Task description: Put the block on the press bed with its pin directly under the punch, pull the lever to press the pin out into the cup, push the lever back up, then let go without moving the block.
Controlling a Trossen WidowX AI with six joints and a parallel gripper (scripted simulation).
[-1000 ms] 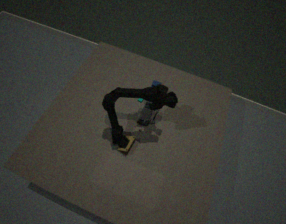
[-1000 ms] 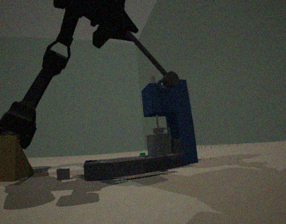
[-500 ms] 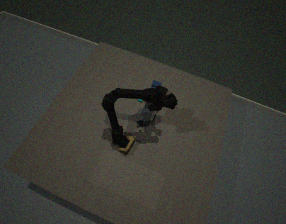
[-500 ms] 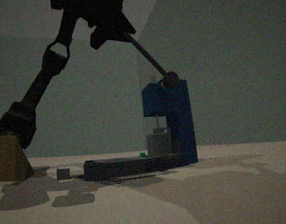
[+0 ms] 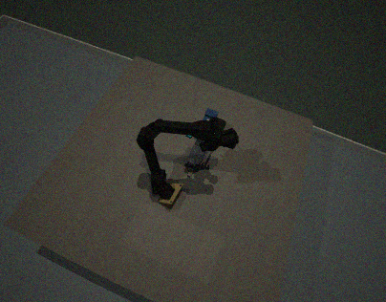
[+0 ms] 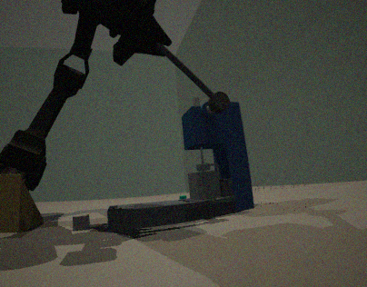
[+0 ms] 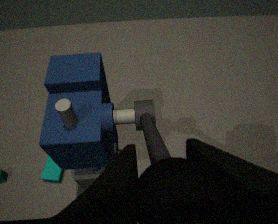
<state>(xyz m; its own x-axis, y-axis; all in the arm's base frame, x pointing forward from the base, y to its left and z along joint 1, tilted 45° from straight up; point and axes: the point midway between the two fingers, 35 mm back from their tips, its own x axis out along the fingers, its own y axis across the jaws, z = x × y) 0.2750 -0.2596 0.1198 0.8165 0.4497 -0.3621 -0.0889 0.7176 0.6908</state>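
Right now the thin punch is 140 mm below my gripper tip, 80 mm to the left of it and 70 mm ahead of it. The rest, counted from my gripper tip: pale round pin (220 mm below, 80 mm to the left, 70 mm ahead); teal block (280 mm below, 170 mm to the left, 90 mm ahead); dark lever (40 mm below, 30 mm ahead, 10 mm to the left).
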